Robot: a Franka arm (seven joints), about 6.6 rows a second.
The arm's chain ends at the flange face. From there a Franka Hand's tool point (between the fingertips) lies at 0.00 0.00 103.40 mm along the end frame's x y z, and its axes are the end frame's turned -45 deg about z.
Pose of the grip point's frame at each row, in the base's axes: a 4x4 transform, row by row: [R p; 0 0 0 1], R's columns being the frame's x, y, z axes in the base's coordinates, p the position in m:
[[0.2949 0.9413 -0.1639 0.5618], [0.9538 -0.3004 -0.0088 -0.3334], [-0.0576 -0.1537 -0.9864 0.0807], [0 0 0 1]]
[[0.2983 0.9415 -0.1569 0.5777], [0.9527 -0.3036 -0.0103 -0.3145], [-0.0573 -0.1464 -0.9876 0.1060], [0 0 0 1]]
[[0.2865 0.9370 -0.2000 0.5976], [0.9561 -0.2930 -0.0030 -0.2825], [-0.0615 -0.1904 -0.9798 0.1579], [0 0 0 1]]
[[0.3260 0.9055 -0.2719 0.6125], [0.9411 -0.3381 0.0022 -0.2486], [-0.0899 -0.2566 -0.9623 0.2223], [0 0 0 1]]
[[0.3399 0.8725 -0.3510 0.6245], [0.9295 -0.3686 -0.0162 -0.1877], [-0.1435 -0.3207 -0.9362 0.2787], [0 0 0 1]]
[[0.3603 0.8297 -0.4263 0.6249], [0.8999 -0.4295 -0.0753 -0.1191], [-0.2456 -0.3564 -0.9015 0.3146], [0 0 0 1]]
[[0.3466 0.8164 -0.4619 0.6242], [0.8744 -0.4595 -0.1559 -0.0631], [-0.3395 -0.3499 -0.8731 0.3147], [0 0 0 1]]
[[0.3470 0.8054 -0.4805 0.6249], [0.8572 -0.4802 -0.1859 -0.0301], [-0.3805 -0.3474 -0.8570 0.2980], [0 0 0 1]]
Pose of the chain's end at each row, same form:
[[0.8741 0.4571 -0.1639 0.5787], [0.4620 -0.8869 -0.0088 -0.3325], [-0.1494 -0.0680 -0.9864 0.1827], [0 0 0 1]]
[[0.8767 0.4548 -0.1569 0.5939], [0.4590 -0.8883 -0.0103 -0.3134], [-0.1440 -0.0630 -0.9876 0.2081], [0 0 0 1]]
[[0.8651 0.4600 -0.2000 0.6183], [0.4689 -0.8832 -0.0030 -0.2822], [-0.1781 -0.0911 -0.9798 0.2592], [0 0 0 1]]
[[0.8708 0.4098 -0.2719 0.6406], [0.4264 -0.9045 0.0022 -0.2488], [-0.2450 -0.1179 -0.9623 0.3218], [0 0 0 1]]
[[0.8573 0.3766 -0.3510 0.6608], [0.3966 -0.9179 -0.0162 -0.1860], [-0.3282 -0.1253 -0.9362 0.3755], [0 0 0 1]]
[[0.8415 0.3319 -0.4263 0.6690], [0.3326 -0.9400 -0.0753 -0.1113], [-0.4257 -0.0783 -0.9015 0.4078], [0 0 0 1]]
[[0.8224 0.3322 -0.4619 0.6720], [0.2934 -0.9432 -0.1559 -0.0470], [-0.4875 -0.0074 -0.8731 0.4050], [0 0 0 1]]
[[0.8149 0.3241 -0.4805 0.6746], [0.2666 -0.9457 -0.1859 -0.0109], [-0.5147 0.0234 -0.8570 0.3866], [0 0 0 1]]

